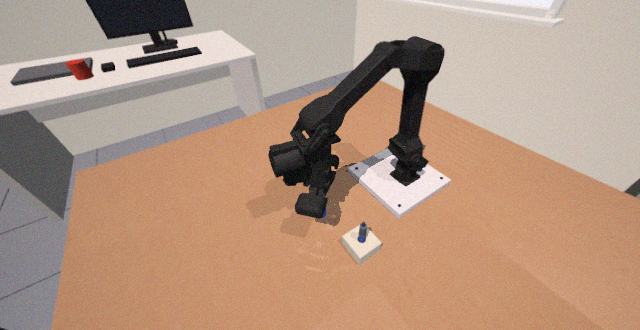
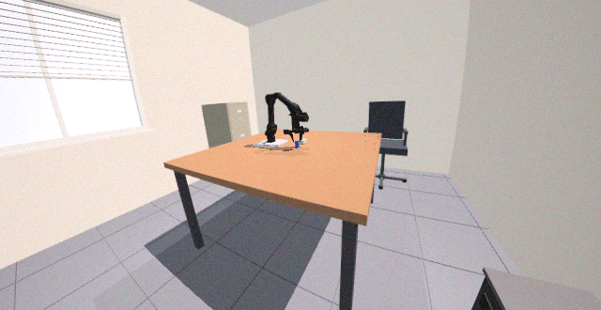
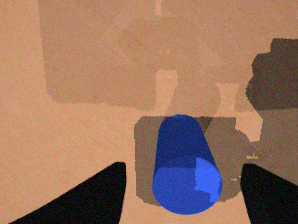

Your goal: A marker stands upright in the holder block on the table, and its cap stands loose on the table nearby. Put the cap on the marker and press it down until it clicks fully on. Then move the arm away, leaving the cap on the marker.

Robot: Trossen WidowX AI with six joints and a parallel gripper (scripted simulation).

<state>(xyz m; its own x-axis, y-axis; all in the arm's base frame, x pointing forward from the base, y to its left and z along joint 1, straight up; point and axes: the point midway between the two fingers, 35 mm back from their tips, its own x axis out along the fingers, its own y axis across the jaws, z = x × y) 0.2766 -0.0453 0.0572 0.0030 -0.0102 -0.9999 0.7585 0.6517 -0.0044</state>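
The blue cap is 20 mm below my gripper tip. The rest, counted from my gripper tip: holder block: 130 mm to the left, 30 mm below, 30 mm behind.
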